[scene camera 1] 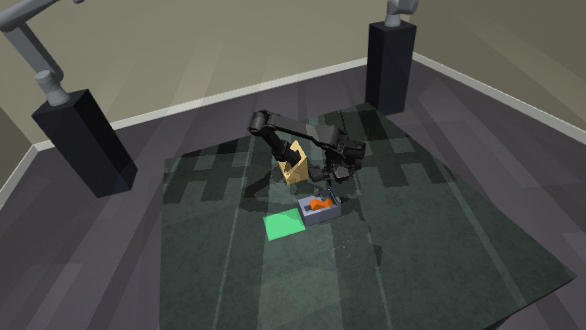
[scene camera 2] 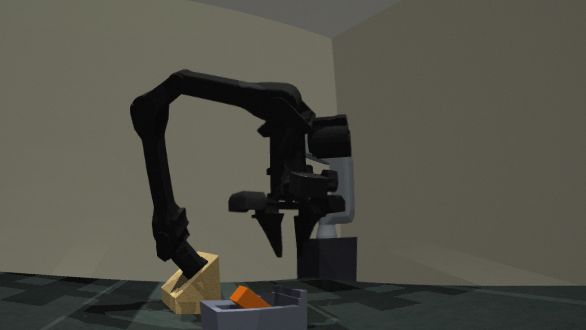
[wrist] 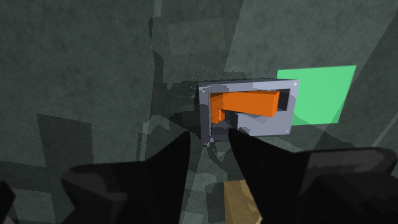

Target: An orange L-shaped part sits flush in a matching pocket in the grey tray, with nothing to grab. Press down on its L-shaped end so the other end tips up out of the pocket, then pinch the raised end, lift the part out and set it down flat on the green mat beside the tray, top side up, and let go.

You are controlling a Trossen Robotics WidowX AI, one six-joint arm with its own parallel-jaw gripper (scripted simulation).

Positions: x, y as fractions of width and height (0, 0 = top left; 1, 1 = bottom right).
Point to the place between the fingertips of my gripper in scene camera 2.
At 0.50, 0.78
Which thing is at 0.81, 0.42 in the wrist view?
A green mat.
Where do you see an orange L-shaped part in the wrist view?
0.66, 0.46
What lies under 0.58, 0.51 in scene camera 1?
My gripper.
